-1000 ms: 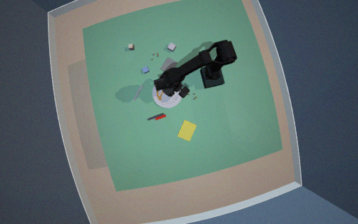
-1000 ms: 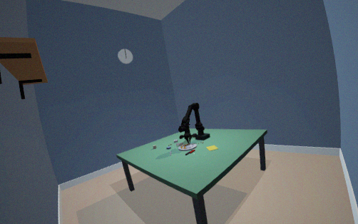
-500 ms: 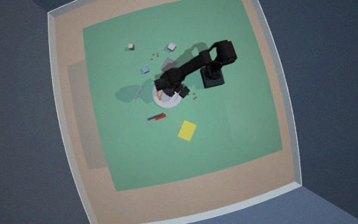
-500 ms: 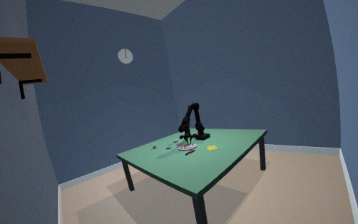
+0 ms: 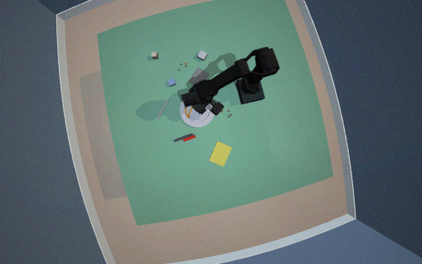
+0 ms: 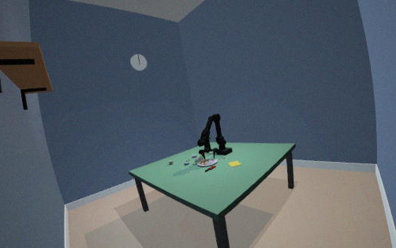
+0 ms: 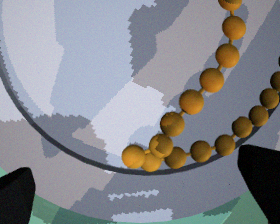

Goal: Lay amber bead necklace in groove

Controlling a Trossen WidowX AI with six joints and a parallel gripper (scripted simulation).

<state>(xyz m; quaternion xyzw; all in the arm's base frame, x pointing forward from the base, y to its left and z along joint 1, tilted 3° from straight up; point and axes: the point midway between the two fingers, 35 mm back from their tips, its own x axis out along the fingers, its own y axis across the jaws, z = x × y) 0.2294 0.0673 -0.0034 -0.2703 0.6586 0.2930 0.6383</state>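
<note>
Now: gripper tip 50 mm short of the round grey bead board, 40 mm to the right of it and 10 mm above it. The rest, counted from my gripper tip: blue block (200 mm ahead, 130 mm to the right, 10 mm below); red-handled tool (190 mm to the left, 120 mm ahead, 20 mm below); grey plate (150 mm to the right, 40 mm ahead, 20 mm below).
</note>
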